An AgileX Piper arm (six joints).
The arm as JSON. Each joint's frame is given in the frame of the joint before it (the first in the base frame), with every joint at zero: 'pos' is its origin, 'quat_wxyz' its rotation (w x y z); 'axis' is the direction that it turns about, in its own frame. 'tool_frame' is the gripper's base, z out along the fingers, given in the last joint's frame.
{
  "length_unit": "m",
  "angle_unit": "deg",
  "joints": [
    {
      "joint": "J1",
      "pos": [
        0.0,
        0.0,
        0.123
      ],
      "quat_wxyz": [
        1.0,
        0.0,
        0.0,
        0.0
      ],
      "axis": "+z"
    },
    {
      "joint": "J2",
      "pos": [
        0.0,
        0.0,
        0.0
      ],
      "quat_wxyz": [
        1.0,
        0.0,
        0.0,
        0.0
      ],
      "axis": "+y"
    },
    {
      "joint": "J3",
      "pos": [
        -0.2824,
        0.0,
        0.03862
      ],
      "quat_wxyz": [
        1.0,
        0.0,
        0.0,
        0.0
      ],
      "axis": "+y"
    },
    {
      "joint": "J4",
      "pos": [
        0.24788,
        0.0,
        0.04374
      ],
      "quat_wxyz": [
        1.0,
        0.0,
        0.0,
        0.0
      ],
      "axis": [
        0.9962,
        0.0,
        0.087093
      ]
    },
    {
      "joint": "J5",
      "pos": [
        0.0,
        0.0,
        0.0
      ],
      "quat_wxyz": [
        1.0,
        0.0,
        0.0,
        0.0
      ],
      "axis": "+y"
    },
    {
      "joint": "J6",
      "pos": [
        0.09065,
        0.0,
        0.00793
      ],
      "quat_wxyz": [
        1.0,
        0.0,
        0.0,
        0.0
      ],
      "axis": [
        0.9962,
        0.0,
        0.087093
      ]
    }
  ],
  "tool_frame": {
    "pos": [
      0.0,
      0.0,
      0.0
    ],
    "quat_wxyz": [
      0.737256,
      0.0,
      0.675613,
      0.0
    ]
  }
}
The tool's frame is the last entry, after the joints.
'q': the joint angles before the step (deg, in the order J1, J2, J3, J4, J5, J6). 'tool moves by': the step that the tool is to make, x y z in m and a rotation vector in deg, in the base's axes. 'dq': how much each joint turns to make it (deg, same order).
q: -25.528 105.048 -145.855 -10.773 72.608 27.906
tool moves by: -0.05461 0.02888 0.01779 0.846 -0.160 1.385
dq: 0.001 -12.948 12.873 1.701 0.228 -0.432
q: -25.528 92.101 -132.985 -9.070 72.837 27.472
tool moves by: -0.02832 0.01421 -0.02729 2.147 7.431 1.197
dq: 0.001 -9.932 17.148 0.415 0.143 -1.860
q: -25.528 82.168 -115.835 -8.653 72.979 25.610
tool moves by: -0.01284 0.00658 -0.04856 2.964 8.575 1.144
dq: -0.001 -6.889 17.263 0.197 -1.569 -1.363
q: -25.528 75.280 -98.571 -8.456 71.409 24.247
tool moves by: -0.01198 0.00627 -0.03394 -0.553 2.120 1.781
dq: 0.000 -5.671 12.895 -0.001 -5.814 -1.471
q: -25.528 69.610 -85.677 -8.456 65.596 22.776
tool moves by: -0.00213 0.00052 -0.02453 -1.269 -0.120 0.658
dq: -0.001 -2.618 8.167 -0.832 -6.279 -0.001
